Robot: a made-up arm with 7 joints. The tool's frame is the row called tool. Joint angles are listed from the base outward. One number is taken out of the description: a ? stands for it. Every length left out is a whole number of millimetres.
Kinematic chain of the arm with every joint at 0, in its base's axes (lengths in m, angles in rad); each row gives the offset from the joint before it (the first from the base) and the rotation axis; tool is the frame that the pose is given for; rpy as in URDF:
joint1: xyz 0 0 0.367 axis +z
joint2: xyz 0 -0.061 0 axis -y
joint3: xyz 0 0 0.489 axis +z
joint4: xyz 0.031 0.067 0 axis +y
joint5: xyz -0.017 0 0.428 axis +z
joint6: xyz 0 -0.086 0 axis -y
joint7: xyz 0.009 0 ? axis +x
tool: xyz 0 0 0 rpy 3.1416 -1.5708 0
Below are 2 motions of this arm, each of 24 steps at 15 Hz.
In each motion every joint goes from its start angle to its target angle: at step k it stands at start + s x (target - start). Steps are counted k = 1, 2, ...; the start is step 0. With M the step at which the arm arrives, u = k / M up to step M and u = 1 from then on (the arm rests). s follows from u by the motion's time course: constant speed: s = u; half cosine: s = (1 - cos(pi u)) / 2; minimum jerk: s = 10 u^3 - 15 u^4 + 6 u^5.
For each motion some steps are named. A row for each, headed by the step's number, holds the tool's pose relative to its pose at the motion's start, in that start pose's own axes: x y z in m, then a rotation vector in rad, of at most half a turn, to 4 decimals.
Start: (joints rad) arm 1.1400 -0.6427 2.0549 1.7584 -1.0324 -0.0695 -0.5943
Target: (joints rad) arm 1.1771 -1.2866 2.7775 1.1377 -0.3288 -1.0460 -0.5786
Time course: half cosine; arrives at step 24
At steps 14, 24:
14: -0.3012 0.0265 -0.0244 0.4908 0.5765 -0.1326
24: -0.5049 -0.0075 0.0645 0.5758 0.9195 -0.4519

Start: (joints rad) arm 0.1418 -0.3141 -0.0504 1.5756 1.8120 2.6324 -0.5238
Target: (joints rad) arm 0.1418 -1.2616 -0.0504 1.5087 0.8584 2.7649 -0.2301
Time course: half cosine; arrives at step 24
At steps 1, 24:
1: -0.0017 0.0006 0.0013 0.0010 0.0022 -0.0040
24: -0.3176 0.3084 0.2475 0.4566 0.0745 -0.9149

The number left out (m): 0.067
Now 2 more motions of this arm.
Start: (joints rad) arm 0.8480 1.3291 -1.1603 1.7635 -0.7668 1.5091 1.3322
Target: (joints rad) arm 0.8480 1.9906 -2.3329 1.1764 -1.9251 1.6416 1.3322
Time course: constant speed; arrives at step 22
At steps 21, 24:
21: 0.2968 0.6692 -0.2798 -1.0096 0.4173 -0.4042
24: 0.2877 0.7043 -0.2939 -1.0706 0.3782 -0.4276

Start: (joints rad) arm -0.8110 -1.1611 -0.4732 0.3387 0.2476 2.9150 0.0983
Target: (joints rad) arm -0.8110 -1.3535 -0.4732 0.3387 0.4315 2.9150 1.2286
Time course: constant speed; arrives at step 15
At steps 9, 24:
9: -0.0350 -0.0155 -0.0992 -0.1290 -0.0670 0.7142
24: -0.0514 -0.0261 -0.1676 -0.2452 -0.0630 1.1797

